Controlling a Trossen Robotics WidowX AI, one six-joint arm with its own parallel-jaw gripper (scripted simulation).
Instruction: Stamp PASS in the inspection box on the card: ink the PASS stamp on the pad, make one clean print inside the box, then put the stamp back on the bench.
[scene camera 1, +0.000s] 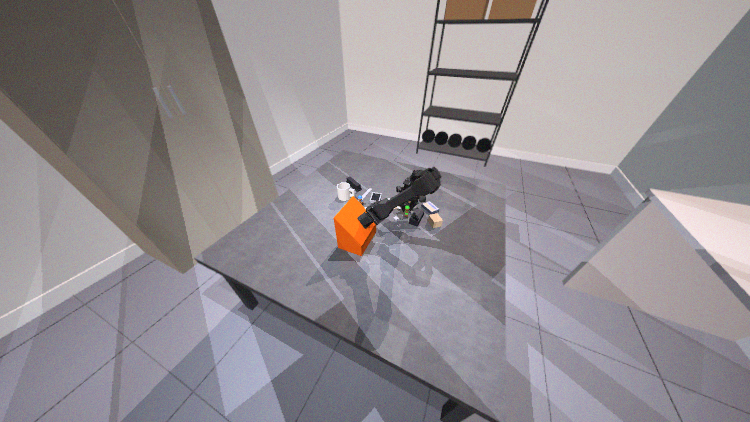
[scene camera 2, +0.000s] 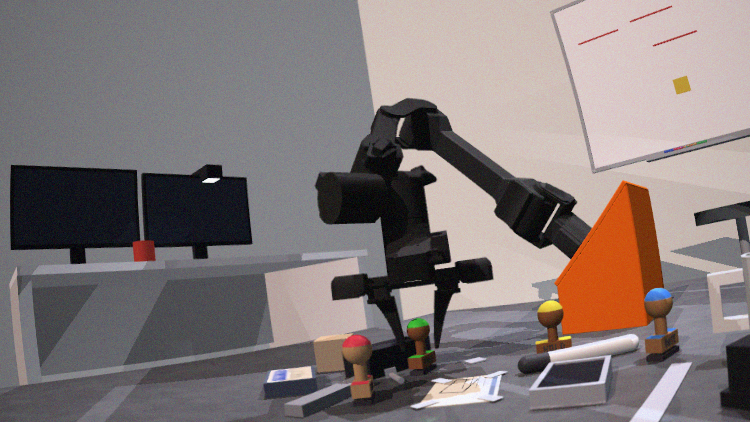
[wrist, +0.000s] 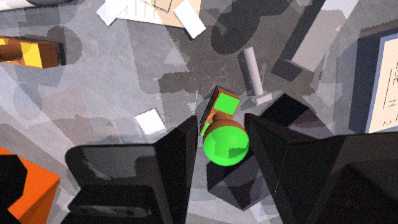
Scene:
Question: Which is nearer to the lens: the green-topped pass stamp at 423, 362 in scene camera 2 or the cardboard box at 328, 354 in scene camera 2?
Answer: The green-topped pass stamp.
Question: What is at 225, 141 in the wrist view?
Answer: A green-topped pass stamp.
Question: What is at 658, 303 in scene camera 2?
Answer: A blue-topped stamp.

